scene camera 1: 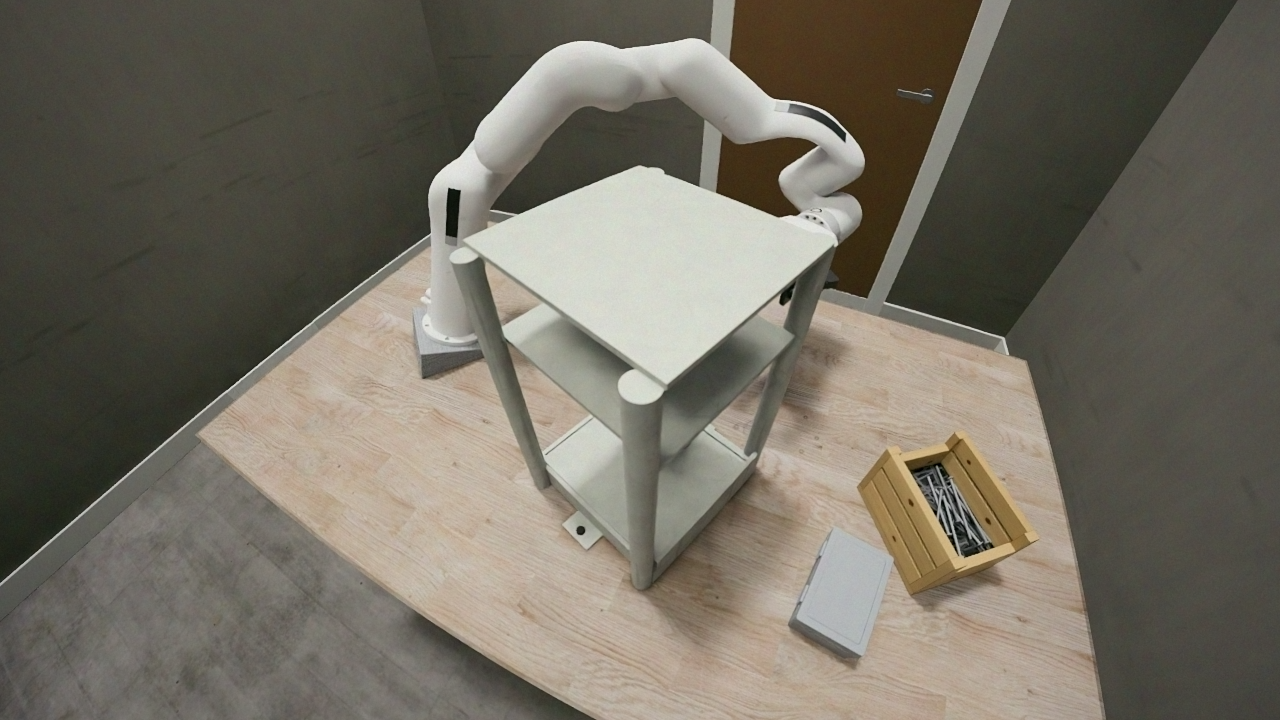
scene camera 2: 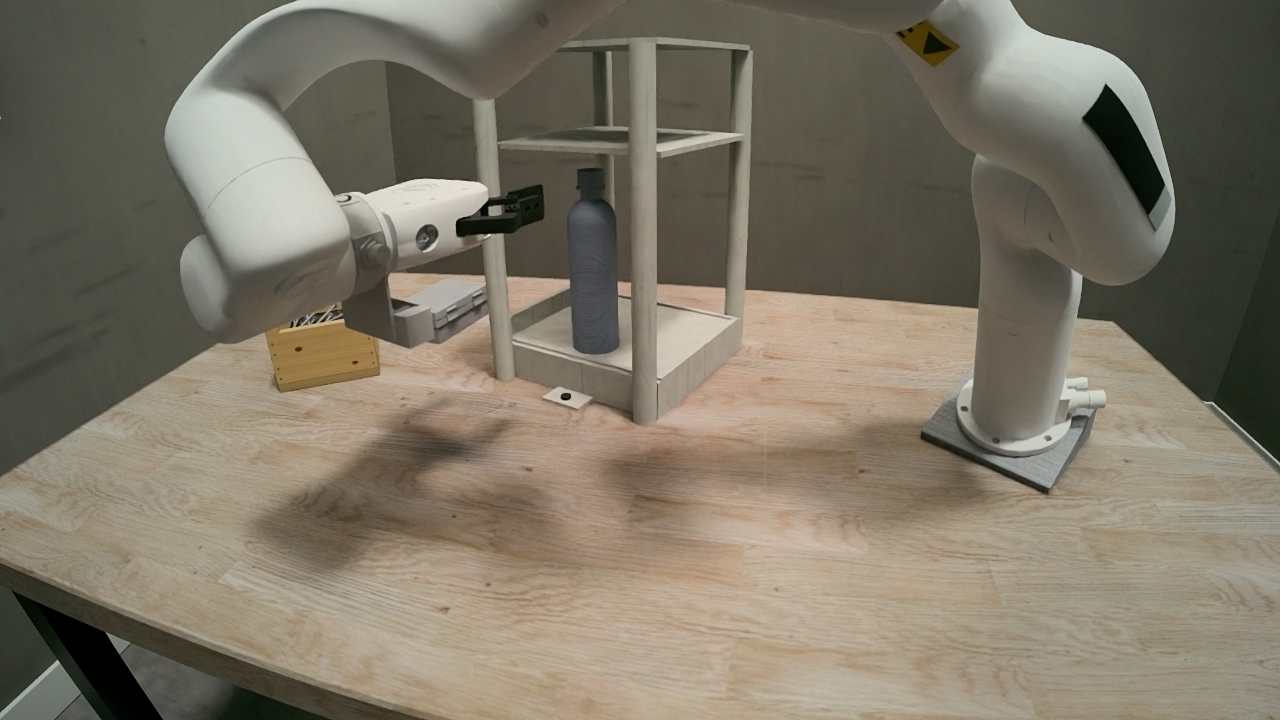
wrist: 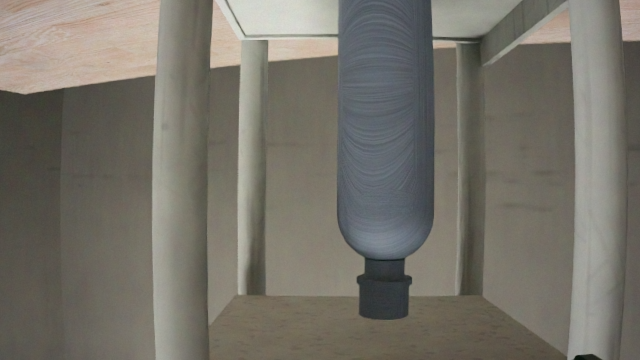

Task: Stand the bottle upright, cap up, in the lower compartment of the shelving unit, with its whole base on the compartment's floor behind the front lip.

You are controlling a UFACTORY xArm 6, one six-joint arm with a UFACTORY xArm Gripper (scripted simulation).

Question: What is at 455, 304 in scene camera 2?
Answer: A flat grey case.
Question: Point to a grey bottle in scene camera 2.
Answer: At 591, 222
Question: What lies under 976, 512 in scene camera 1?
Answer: A crate.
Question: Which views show the flat grey case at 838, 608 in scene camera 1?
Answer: Scene camera 1 and scene camera 2 only.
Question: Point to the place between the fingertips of the gripper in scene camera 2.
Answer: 503, 197
